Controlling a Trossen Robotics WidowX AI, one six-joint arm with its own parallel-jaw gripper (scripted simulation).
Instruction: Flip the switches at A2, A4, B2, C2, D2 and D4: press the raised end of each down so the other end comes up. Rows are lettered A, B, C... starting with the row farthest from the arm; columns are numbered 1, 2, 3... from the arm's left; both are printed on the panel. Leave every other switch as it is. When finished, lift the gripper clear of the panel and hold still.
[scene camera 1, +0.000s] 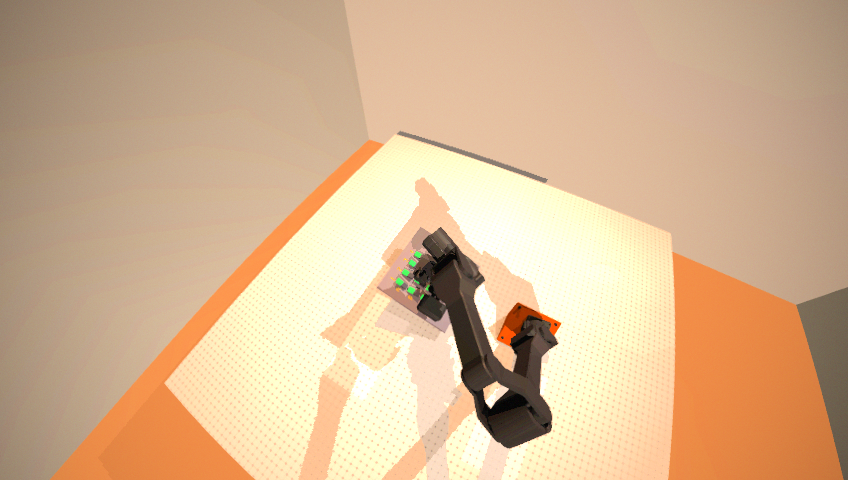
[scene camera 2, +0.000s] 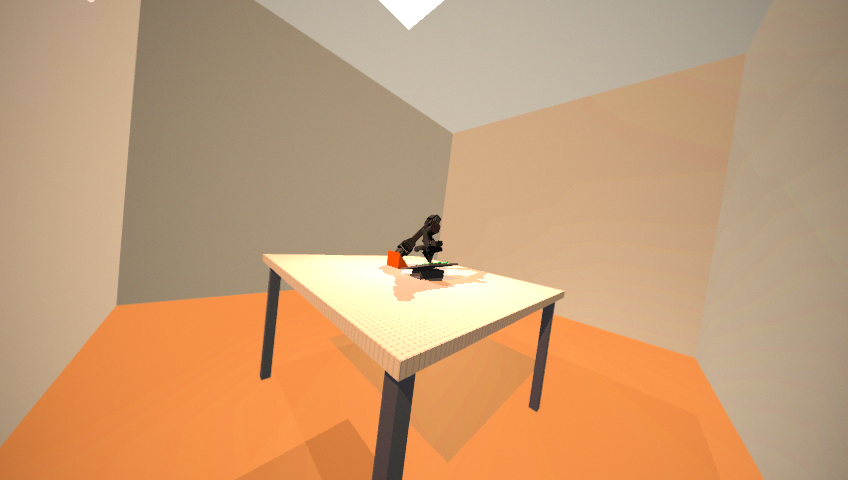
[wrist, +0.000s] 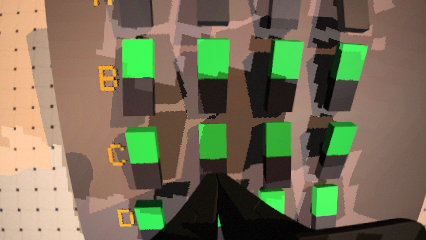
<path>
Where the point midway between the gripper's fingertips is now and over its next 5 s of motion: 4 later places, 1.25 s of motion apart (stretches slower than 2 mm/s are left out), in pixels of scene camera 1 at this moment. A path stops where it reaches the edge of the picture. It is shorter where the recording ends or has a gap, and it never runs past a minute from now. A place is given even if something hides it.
The gripper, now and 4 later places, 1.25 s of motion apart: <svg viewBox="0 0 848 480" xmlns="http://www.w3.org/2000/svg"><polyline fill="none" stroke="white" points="435,291 437,290 442,295 441,295 463,275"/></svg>
</path>
